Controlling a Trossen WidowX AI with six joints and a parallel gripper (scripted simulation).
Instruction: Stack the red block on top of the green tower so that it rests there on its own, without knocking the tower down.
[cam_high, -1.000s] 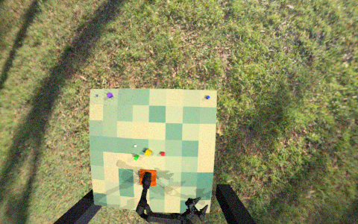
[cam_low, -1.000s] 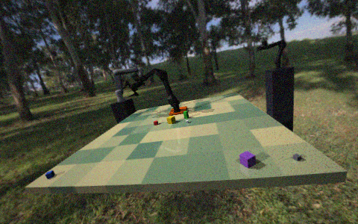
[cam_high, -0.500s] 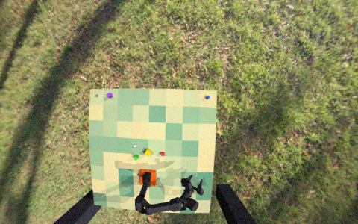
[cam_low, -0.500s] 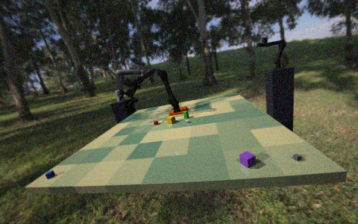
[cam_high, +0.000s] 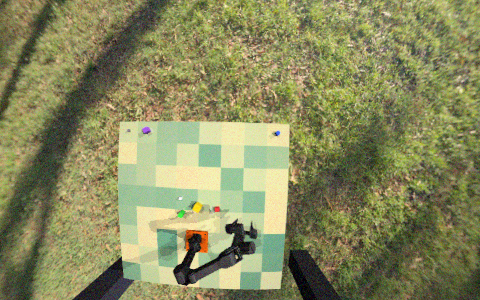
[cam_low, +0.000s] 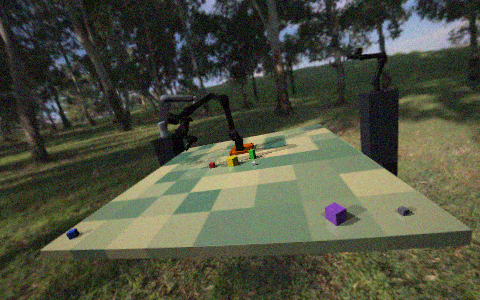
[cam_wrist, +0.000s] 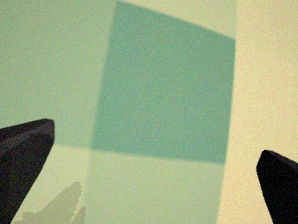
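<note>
The red block lies 19 cm to the left of my gripper tip and 13 cm below it. Round my gripper tip: small white bit: 47 cm to the left, 13 cm below, 5 cm ahead; then blue block: 58 cm ahead, 19 cm to the right, 13 cm below; then yellow block: 33 cm to the left, 12 cm below.
</note>
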